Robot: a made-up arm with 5 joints.
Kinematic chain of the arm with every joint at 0, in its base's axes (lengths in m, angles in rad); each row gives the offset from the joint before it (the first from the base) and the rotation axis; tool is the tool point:
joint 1: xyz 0 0 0.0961 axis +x
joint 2: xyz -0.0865 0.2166 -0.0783 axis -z
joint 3: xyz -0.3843 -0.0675 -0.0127 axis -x
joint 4: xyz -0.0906 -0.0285 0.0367 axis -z
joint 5: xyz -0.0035 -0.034 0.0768 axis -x
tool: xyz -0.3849 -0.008 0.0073
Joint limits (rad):
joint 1: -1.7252..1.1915
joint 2: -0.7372..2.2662
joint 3: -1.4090..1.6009
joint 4: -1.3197..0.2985
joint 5: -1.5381..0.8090
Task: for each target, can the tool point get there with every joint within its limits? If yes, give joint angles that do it. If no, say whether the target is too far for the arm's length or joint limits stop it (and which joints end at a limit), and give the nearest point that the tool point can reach.
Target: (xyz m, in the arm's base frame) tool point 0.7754 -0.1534 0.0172
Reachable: no: joint limits stop it (at a limit: joint 1, joint 2, joint 4, joint 5) | nearest point 0.5138 -0.2257 -0.7096 | short by 0.776 m
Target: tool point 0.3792 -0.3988 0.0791
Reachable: no: joint limits stop it (at a limit: joint 2, joint 4) | nearest point -0.1425 -0.5113 0.0743 | short by 0.534 m
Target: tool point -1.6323 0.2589 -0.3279
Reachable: no: too far | nearest point -0.9620 0.1984 -0.2289 | short by 0.680 m
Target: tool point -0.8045 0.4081 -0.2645
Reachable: yes | joints -0.8744 0.9684 0.1703 -0.9277 -0.8483
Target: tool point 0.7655 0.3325 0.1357
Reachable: no: joint limits stop it (at a limit: joint 2, joint 3, joint 5) | nearest point 0.4247 0.7579 0.1864 | short by 0.547 m
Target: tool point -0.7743 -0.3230 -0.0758
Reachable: yes | joints -0.8609 0.0850 -1.0554 -0.9648 -0.2904
